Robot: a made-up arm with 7 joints. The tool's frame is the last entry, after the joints. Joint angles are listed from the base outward.
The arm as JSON. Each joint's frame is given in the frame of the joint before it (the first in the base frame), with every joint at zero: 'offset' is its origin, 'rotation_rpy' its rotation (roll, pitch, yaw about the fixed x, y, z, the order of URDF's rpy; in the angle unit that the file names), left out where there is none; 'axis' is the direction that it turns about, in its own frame. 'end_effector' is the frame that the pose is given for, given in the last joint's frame.
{
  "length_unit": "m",
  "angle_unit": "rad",
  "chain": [
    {
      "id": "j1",
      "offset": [
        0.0,
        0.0,
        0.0
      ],
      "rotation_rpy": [
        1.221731,
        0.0,
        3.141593
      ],
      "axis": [
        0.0,
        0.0,
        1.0
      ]
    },
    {
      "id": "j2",
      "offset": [
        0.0,
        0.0,
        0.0
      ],
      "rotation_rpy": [
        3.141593,
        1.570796,
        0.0
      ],
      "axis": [
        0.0,
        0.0,
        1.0
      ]
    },
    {
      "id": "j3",
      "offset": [
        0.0,
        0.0,
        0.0
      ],
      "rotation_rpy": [
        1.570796,
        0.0,
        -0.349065
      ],
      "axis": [
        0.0,
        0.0,
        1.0
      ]
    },
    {
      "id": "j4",
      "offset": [
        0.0,
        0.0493,
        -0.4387
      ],
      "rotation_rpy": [
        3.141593,
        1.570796,
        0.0
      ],
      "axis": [
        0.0,
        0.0,
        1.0
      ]
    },
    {
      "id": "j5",
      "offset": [
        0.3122,
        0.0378,
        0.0
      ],
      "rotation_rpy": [
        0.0,
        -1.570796,
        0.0
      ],
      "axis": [
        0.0,
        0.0,
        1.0
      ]
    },
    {
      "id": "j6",
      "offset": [
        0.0,
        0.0,
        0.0
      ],
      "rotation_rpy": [
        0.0,
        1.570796,
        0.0
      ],
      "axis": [
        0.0,
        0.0,
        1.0
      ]
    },
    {
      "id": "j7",
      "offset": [
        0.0,
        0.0,
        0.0
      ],
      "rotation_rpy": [
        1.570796,
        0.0,
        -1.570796
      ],
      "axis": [
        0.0,
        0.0,
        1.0
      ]
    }
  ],
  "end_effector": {
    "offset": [
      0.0,
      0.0,
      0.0
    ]
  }
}
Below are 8 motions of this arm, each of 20 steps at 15 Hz.
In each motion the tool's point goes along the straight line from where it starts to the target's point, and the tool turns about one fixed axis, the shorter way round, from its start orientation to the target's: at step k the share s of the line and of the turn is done. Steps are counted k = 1, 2, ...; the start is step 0. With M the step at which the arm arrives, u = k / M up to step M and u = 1 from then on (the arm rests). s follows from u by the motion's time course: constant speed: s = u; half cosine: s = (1 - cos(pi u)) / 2; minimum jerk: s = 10 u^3 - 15 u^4 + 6 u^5.
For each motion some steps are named. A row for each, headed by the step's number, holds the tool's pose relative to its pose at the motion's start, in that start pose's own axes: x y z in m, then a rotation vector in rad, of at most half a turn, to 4 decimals.
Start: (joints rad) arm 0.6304 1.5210 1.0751 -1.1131 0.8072 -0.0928 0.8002
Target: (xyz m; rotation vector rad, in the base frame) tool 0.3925 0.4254 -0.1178 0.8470 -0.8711 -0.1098
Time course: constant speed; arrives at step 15
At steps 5, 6, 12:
5: -0.1131 -0.0918 0.0281 -0.0810 0.2956 -0.3289
6: -0.1358 -0.1101 0.0338 -0.0972 0.3547 -0.3947
12: -0.2715 -0.2203 0.0675 -0.1944 0.7093 -0.7894

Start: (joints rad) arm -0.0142 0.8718 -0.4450 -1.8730 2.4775 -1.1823 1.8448
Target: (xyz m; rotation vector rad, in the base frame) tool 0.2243 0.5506 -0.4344 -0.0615 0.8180 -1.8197
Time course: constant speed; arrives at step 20
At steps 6, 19, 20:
6: -0.0076 -0.1049 -0.0454 -0.3136 -0.3075 -0.0655
19: -0.0240 -0.3321 -0.1437 -0.9929 -0.9739 -0.2076
20: -0.0253 -0.3495 -0.1512 -1.0452 -1.0251 -0.2185

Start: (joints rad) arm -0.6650 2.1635 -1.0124 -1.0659 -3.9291 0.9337 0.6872
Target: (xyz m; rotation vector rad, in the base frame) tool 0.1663 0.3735 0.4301 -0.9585 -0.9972 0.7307
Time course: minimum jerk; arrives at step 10
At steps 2, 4, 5, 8, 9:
2: -0.0094 -0.0072 0.0133 -0.0501 0.0210 -0.0139
4: -0.0518 -0.0394 0.0726 -0.2744 0.1153 -0.0761
5: -0.0815 -0.0621 0.1144 -0.4322 0.1815 -0.1199
8: -0.1536 -0.1169 0.2155 -0.8144 0.3420 -0.2259
9: -0.1617 -0.1231 0.2268 -0.8571 0.3600 -0.2377

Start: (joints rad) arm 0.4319 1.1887 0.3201 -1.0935 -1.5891 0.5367 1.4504
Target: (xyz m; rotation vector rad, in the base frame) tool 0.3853 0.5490 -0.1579 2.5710 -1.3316 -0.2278
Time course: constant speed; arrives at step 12
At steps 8, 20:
8: 0.1715 0.0053 -0.0797 0.6581 -0.1662 0.0380
20: 0.2572 0.0079 -0.1195 0.9872 -0.2493 0.0569

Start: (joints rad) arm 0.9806 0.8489 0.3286 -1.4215 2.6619 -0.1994 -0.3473
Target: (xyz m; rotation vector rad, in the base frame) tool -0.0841 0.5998 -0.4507 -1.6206 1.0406 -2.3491
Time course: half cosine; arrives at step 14
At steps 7, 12, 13, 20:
7: -0.0092 0.0032 -0.0767 0.4235 -0.6041 0.2079
12: -0.0174 0.0061 -0.1458 0.8051 -1.1483 0.3952
13: -0.0181 0.0064 -0.1515 0.8364 -1.1930 0.4105
20: -0.0184 0.0064 -0.1534 0.8470 -1.2081 0.4157

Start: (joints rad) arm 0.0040 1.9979 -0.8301 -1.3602 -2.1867 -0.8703 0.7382
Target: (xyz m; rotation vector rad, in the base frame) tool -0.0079 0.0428 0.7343 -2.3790 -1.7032 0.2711
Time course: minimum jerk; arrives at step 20
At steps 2, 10, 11, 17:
2: 0.0013 -0.0039 0.0071 -0.0059 0.0183 0.0056
10: 0.0772 -0.2281 0.4149 -0.3449 1.0714 0.3273
11: 0.0916 -0.2705 0.4922 -0.4092 1.2710 0.3882
17: 0.1503 -0.4440 0.8078 -0.6715 2.0859 0.6371

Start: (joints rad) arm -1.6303 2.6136 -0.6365 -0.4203 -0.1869 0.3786 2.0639
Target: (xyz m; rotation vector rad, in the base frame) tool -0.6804 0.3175 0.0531 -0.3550 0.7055 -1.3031
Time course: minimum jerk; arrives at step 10
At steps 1, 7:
1: 0.0030 0.0021 0.0005 0.0084 -0.0069 0.0048
7: 0.2919 0.2078 0.0490 0.8198 -0.6790 0.4647

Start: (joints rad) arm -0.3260 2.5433 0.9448 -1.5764 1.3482 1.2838 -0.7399
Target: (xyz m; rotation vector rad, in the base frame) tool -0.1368 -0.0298 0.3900 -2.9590 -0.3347 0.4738
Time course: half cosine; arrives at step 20
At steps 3, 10, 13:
3: 0.0006 -0.0081 0.0124 0.0468 0.0373 -0.0733
10: 0.0054 -0.0740 0.1138 0.4291 0.3425 -0.6728
13: 0.0079 -0.1075 0.1654 0.6239 0.4981 -0.9783

